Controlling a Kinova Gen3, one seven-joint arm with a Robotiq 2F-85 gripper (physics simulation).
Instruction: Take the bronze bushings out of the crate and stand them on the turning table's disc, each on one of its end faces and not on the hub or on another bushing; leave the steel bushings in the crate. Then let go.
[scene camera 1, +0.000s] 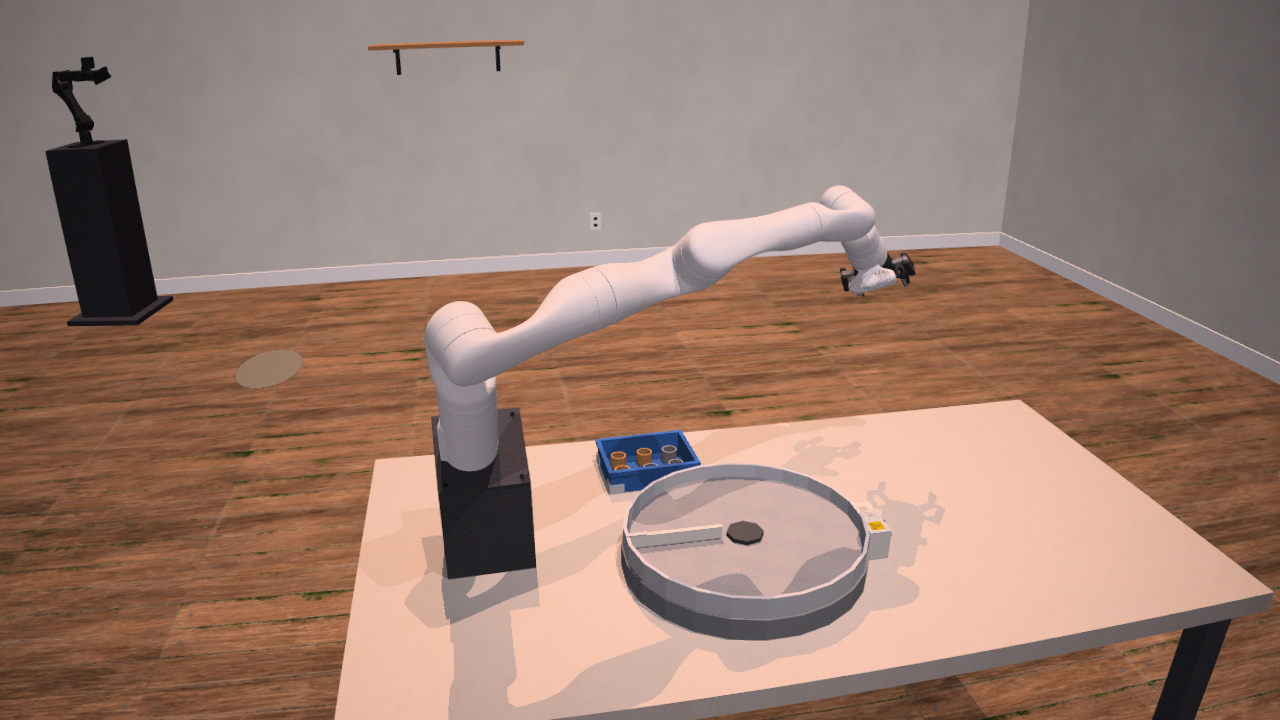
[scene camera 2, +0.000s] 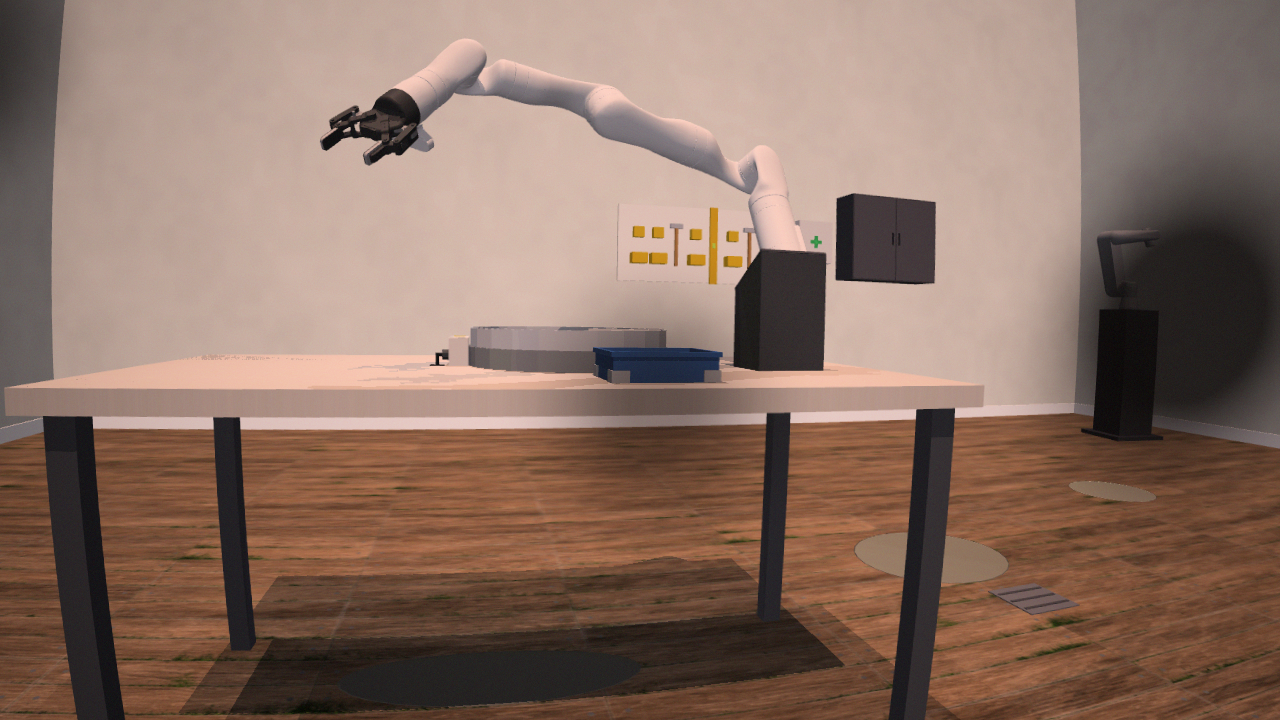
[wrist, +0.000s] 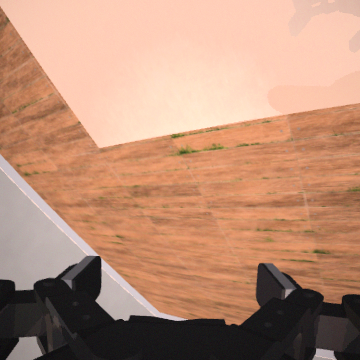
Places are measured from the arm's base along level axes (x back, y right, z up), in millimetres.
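Where they show: gripper, fingertip midpoint: (scene camera 1: 883, 288) (scene camera 2: 343, 152) (wrist: 178, 276); arm's base, origin of the base link: (scene camera 1: 470, 447) (scene camera 2: 786, 269).
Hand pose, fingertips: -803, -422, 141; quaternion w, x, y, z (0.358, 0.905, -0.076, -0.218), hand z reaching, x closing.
Note:
Things, the pixels of their centre, and the offset from my fingertips, as dx, dy, dz. "pt": a spot on its surface instead.
- blue crate, body centre: (scene camera 2: 655, 364) (scene camera 1: 646, 461) +500, +132, -330
- turning table's disc, body centre: (scene camera 1: 744, 535) +336, +449, -303
- dark hub, body centre: (scene camera 1: 745, 532) +336, +449, -298
- pale bar, surface spot: (scene camera 1: 677, 538) pt +455, +474, -291
- small white box, body centre: (scene camera 1: 867, 530) (scene camera 2: 459, 350) +106, +408, -326
The blue crate (scene camera 1: 637, 480) (scene camera 2: 657, 368) stands on the table beside the turning table. In scene camera 1, bronze bushings, among them one at the left (scene camera 1: 618, 459) and one in the middle (scene camera 1: 643, 454), and steel bushings, one of them at the right (scene camera 1: 669, 453), are inside it; its near wall partly hides the nearer ones. The turning table's disc (scene camera 1: 805, 546) lies inside a raised grey rim (scene camera 1: 747, 611) (scene camera 2: 563, 349), with a dark hub (scene camera 1: 744, 532) at its centre. No bushing shows on the disc. My gripper (scene camera 1: 876, 274) (scene camera 2: 348, 151) (wrist: 178, 276) is open and empty, high above and away from the crate.
A pale bar (scene camera 1: 677, 538) reaches from the rim's left side towards the hub. A small white box (scene camera 1: 879, 542) (scene camera 2: 458, 351) with a yellow top patch stands against the rim's right side. The arm's black pedestal (scene camera 1: 487, 523) (scene camera 2: 787, 313) stands left of the crate in scene camera 1.

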